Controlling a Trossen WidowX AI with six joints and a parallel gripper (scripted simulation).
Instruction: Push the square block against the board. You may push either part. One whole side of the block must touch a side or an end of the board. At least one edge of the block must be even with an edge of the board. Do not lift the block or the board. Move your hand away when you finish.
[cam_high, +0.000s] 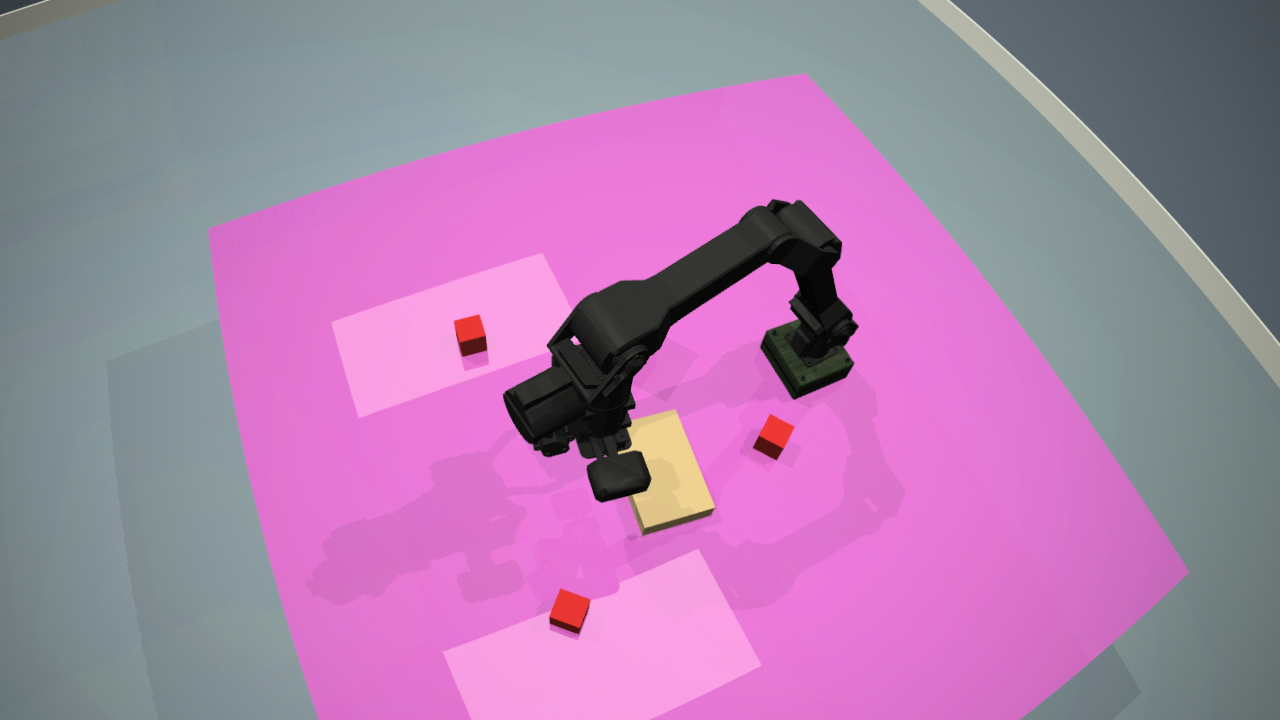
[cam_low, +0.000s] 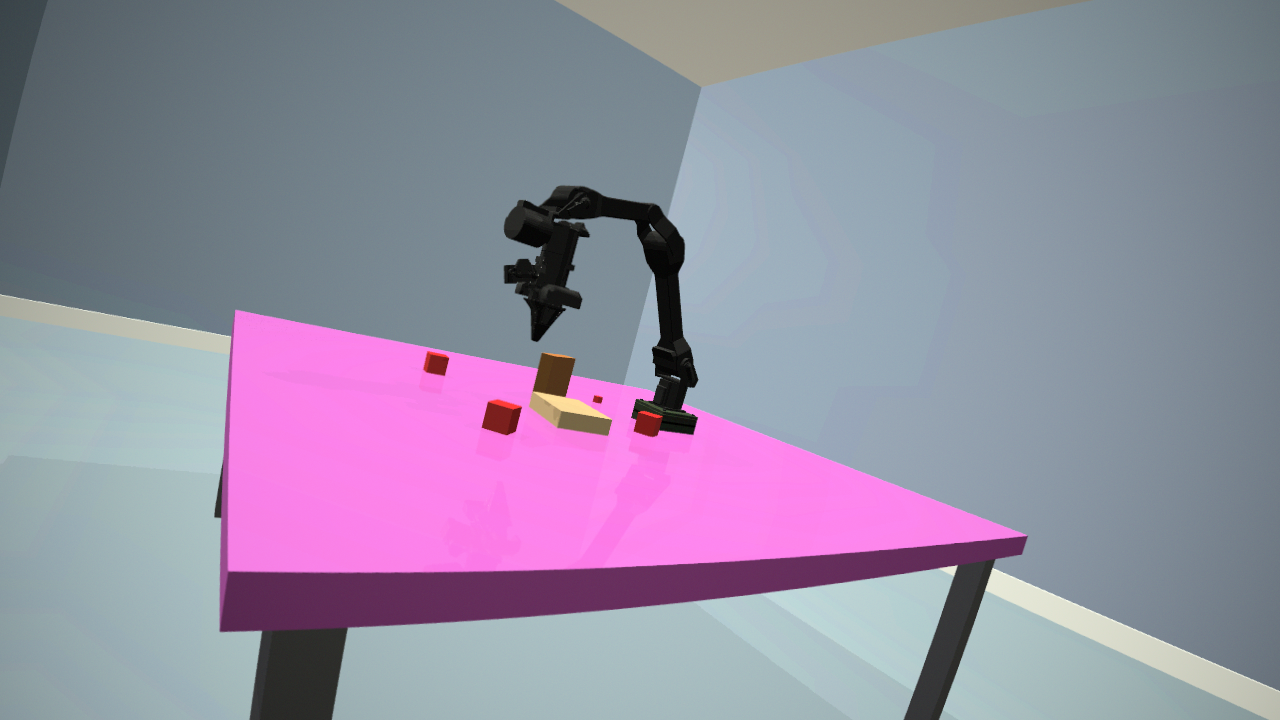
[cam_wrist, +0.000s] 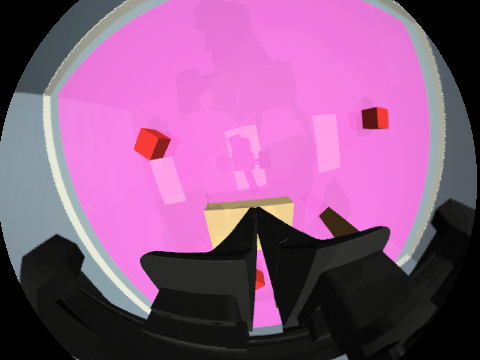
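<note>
The square block is 17 cm behind my gripper tip, 16 cm to the right of it and 8 cm below it. From my gripper tip the other things lie so: board 10 cm behind, 2 cm to the left, 12 cm below; tiny red cube 35 cm behind, 22 cm to the right, 12 cm below.
</note>
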